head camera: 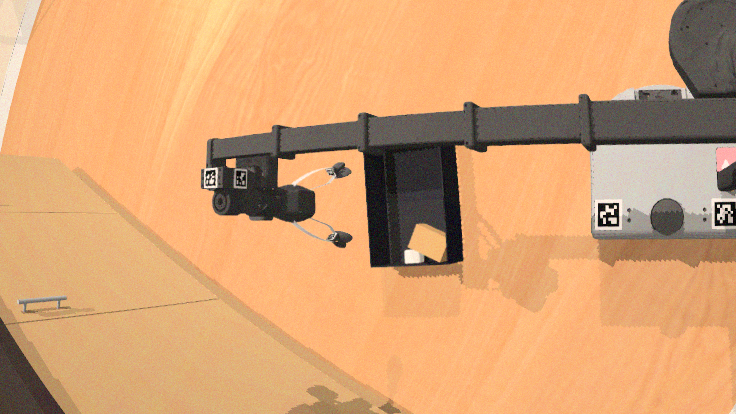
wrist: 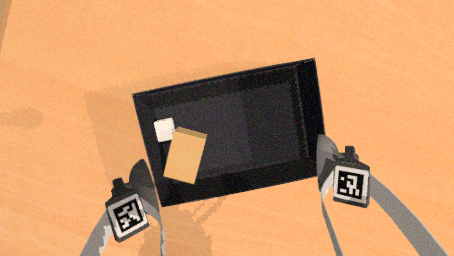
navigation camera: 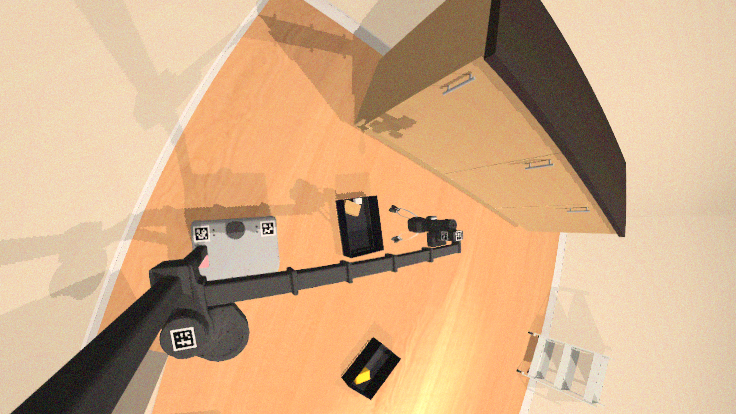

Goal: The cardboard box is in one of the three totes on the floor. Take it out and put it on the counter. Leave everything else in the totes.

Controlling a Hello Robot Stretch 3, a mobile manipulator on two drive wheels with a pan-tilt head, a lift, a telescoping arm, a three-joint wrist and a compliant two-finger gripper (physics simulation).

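Pixels of known places: gripper, fingertip midpoint: (head camera: 347, 205) (navigation camera: 391, 224); robot's base, link origin: (head camera: 664, 215) (navigation camera: 235, 229).
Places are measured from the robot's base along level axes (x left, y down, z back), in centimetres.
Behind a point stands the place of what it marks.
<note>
The tan cardboard box (head camera: 428, 242) @[z -6.1, x -58.1, y -5.3 cm] (navigation camera: 353, 208) @[z -5.9, x -58.8, y -5.3 cm] (wrist: 186, 156) lies inside a black tote (head camera: 379, 216) @[z 0.0, x -71.6, y -4.5 cm] (navigation camera: 342, 229) @[z 4.6, x -52.2, y -4.1 cm] (wrist: 311, 115). It is at one end of the tote, close beside a small white block (head camera: 413, 256) @[z -9.7, x -62.9, y -3.2 cm] (navigation camera: 358, 200) @[z -10.1, x -63.1, y -3.2 cm] (wrist: 164, 130). My gripper (head camera: 340, 204) @[z 2.2, x -64.2, y -31.3 cm] (navigation camera: 395, 223) @[z 2.2, x -64.2, y -31.3 cm] (wrist: 234, 166) @[z 2.2, x -64.2, y -31.3 cm] is open with nothing between its fingers. In the head and navigation views it appears on the counter side of this tote, apart from it. In the wrist view the fingers frame the tote, the box nearer the left finger. The counter (head camera: 20, 370) @[z -29.0, x -99.7, y -89.9 cm] (navigation camera: 561, 108) @[z -39.4, x -107.7, y -91.0 cm] has a dark top.
A second black tote (navigation camera: 388, 367) @[z 91.9, x -74.3, y -5.9 cm] holds a yellow object (navigation camera: 362, 376) @[z 91.5, x -56.9, y -4.8 cm]. The third tote does not show. My extended arm (head camera: 416, 128) @[z 10.4, x -32.6, y -66.6 cm] (navigation camera: 319, 272) @[z 9.0, x -17.7, y -66.8 cm] passes beside the box's tote, covering its upper end in the head view. A white shelf unit (navigation camera: 566, 367) @[z 158.4, x -250.6, y -46.2 cm] stands at the lower right.
</note>
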